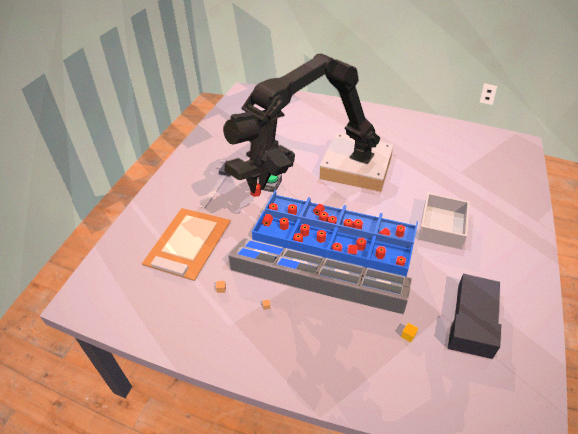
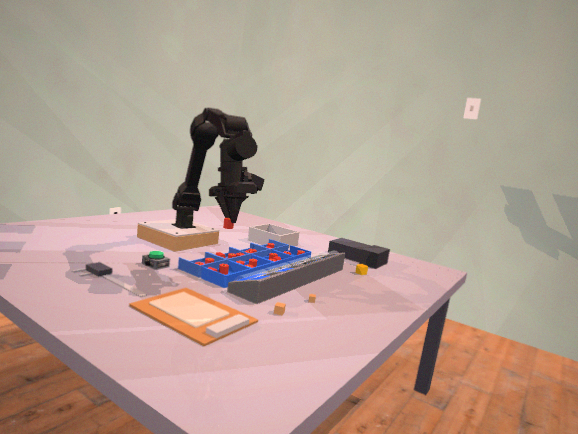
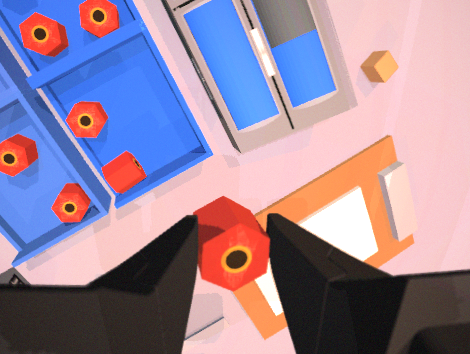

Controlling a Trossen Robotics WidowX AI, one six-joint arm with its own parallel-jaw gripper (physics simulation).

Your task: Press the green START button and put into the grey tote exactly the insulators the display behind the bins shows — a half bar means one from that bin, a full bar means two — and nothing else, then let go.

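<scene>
My gripper (image 1: 256,185) (image 2: 231,219) (image 3: 232,225) is shut on a red insulator (image 1: 256,191) (image 2: 228,224) (image 3: 235,240), held in the air beyond the left end of the blue bins (image 1: 295,241) (image 2: 215,276) (image 3: 125,85). The near left bin holds two insulators, one upright and one lying; the far left bin holds two. The display (image 1: 320,289) (image 2: 300,281) shows a full bar and a half bar in its left section, a half bar in the second section's near row, and grey elsewhere. The grey tote (image 1: 442,237) (image 2: 260,236) shows no insulator inside. The green START button (image 1: 272,178) (image 2: 156,255) is near the gripper.
An orange board (image 1: 152,257) (image 2: 145,306) with a pale sheet lies left of the display. Small orange cubes (image 1: 220,286) (image 1: 266,304) and a yellow cube (image 1: 409,332) lie in front. A black block (image 1: 477,315) (image 2: 357,253) stands right. A small dark box (image 2: 99,269) lies left.
</scene>
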